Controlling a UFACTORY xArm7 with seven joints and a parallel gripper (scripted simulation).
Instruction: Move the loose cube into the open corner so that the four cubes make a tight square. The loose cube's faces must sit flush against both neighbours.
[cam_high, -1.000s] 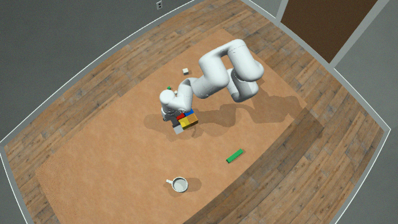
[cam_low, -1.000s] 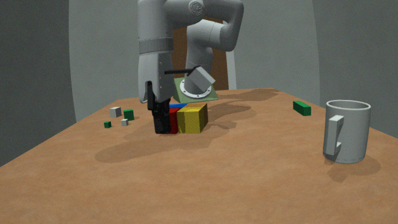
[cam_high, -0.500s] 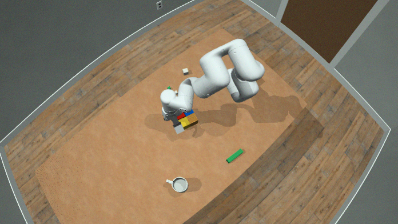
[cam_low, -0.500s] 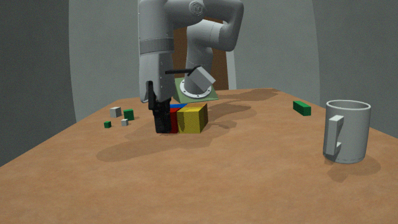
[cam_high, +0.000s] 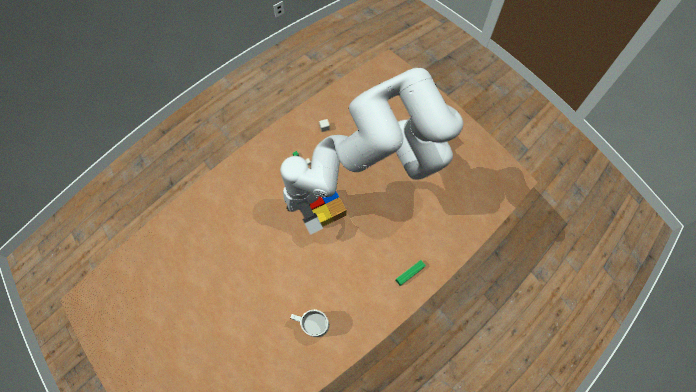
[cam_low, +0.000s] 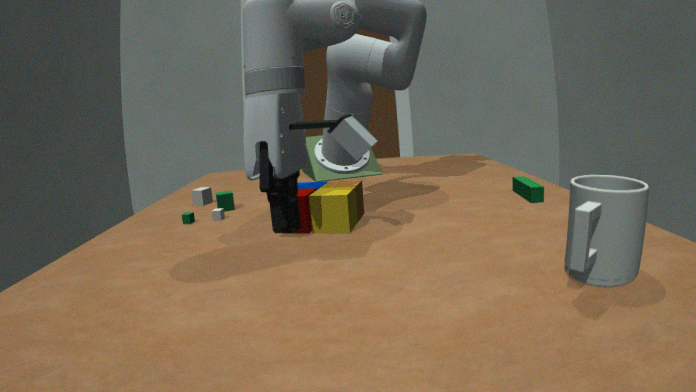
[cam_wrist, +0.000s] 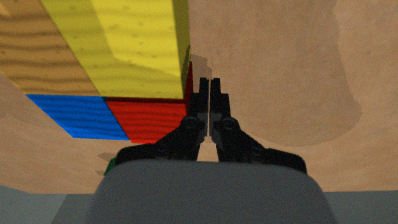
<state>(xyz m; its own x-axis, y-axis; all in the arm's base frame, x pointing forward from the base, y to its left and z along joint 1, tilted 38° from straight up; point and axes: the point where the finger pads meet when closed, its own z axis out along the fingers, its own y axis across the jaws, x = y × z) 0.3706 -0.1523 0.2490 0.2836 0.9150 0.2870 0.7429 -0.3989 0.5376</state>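
My gripper is now 40 mm past the red cube and 10 mm to the right of it. The rest, counted from my hand: yellow cube 60 mm to the left, 20 mm behind; orange cube 80 mm to the left, 60 mm behind; blue cube 80 mm behind, 40 mm to the left.
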